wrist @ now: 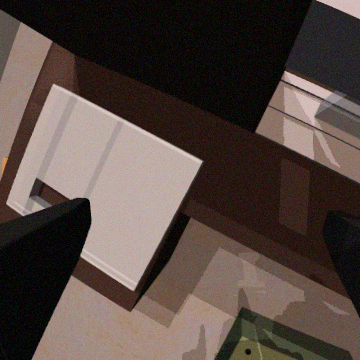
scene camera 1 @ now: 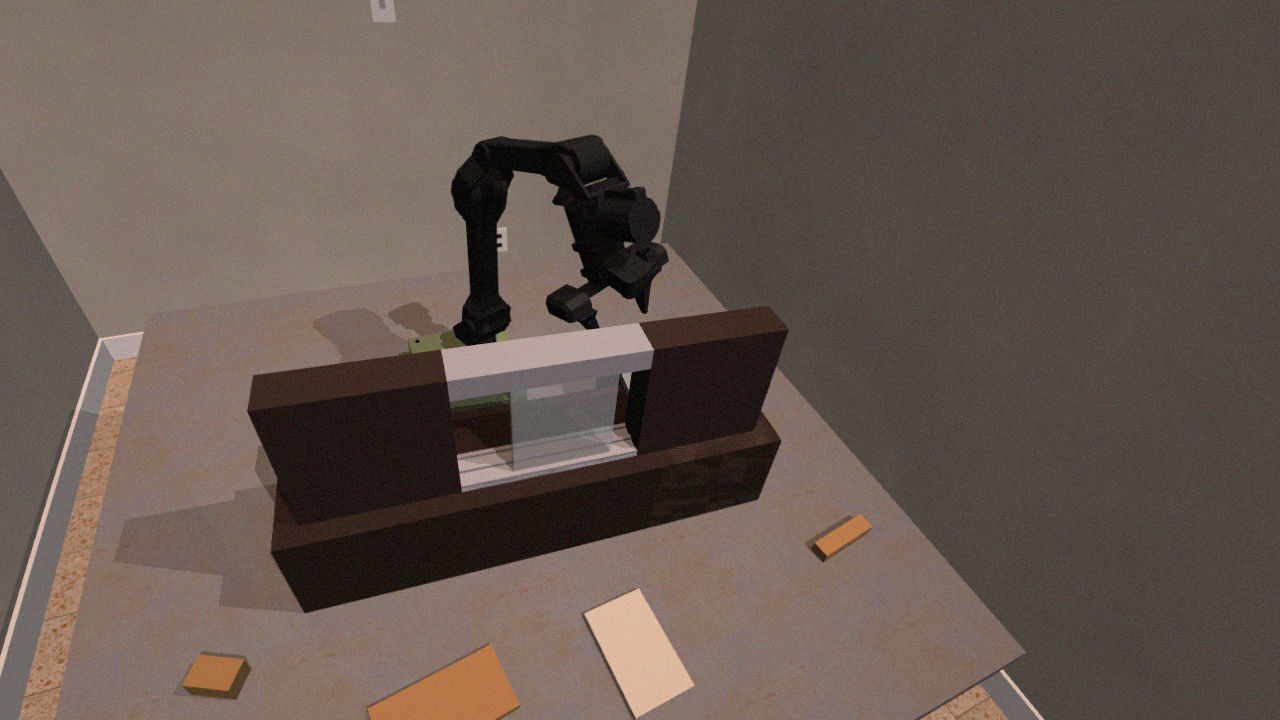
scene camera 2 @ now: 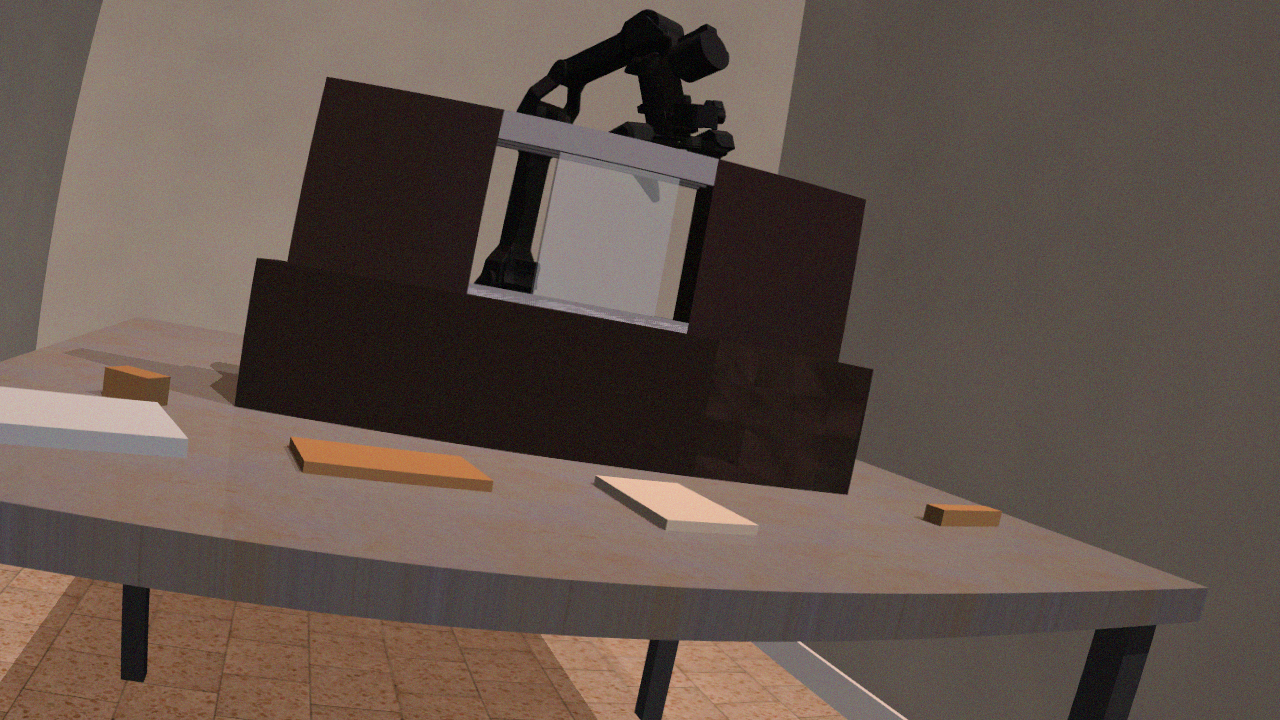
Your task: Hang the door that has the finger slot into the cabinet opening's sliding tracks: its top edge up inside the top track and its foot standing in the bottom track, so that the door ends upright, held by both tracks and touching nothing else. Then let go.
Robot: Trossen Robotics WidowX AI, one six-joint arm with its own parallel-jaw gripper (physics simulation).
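Places are measured from the arm's base along level axes (x ahead, y left, z up), in metres.
Where they show: gripper, fingertip midpoint: (wrist: 209,216) (scene camera 2: 681,202).
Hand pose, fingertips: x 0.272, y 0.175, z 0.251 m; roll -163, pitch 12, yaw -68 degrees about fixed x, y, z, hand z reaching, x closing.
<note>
Things, the pixels of their centre, and the offset from my fingertips. "spot": a spot on its surface instead.
- slotted door, body centre: (wrist: 93,184) dx -0.061, dy +0.124, dz -0.161 m
- pale top track, body centre: (scene camera 2: 605,150) (scene camera 1: 550,359) dx +0.079, dy -0.134, dz +0.030 m
- grooved bottom track, body centre: (scene camera 2: 573,315) (scene camera 1: 548,459) dx +0.079, dy -0.134, dz -0.171 m
- see-through door, body centre: (scene camera 2: 606,233) (scene camera 1: 563,416) dx +0.092, dy -0.116, dz -0.070 m
- brown base, surface spot: (scene camera 2: 465,376) spot: dx +0.139, dy -0.256, dz -0.257 m
- orange slab, body centre: (scene camera 2: 387,464) (scene camera 1: 444,708) dx +0.326, dy -0.339, dz -0.327 m
- cream slab, body centre: (scene camera 2: 671,504) (scene camera 1: 637,649) dx +0.334, dy -0.068, dz -0.327 m
The slotted door (wrist: 125,185), a pale panel with a dark finger slot near one edge, lies flat on a brown support behind the cabinet in the wrist view. It does not show in the scene views. My gripper (scene camera 1: 619,318) (wrist: 209,216) is open and empty behind the cabinet; in the wrist view one finger overlaps the door near its slot, the other is over brown wood. The cabinet opening has a pale top track (scene camera 1: 546,356) (scene camera 2: 608,148) and a grooved bottom track (scene camera 1: 487,473) (scene camera 2: 572,307) (wrist: 300,137). A see-through door (scene camera 1: 563,420) (scene camera 2: 608,232) stands upright in the opening.
Dark cabinet panels (scene camera 1: 716,380) (scene camera 2: 778,259) flank the opening above a brown base (scene camera 1: 537,528) (scene camera 2: 465,376). A green base plate (scene camera 1: 429,343) (wrist: 280,340) lies behind. In front are an orange slab (scene camera 1: 456,685) (scene camera 2: 389,461), a cream slab (scene camera 1: 637,651) (scene camera 2: 675,503) and small orange blocks (scene camera 1: 214,673) (scene camera 1: 841,535).
</note>
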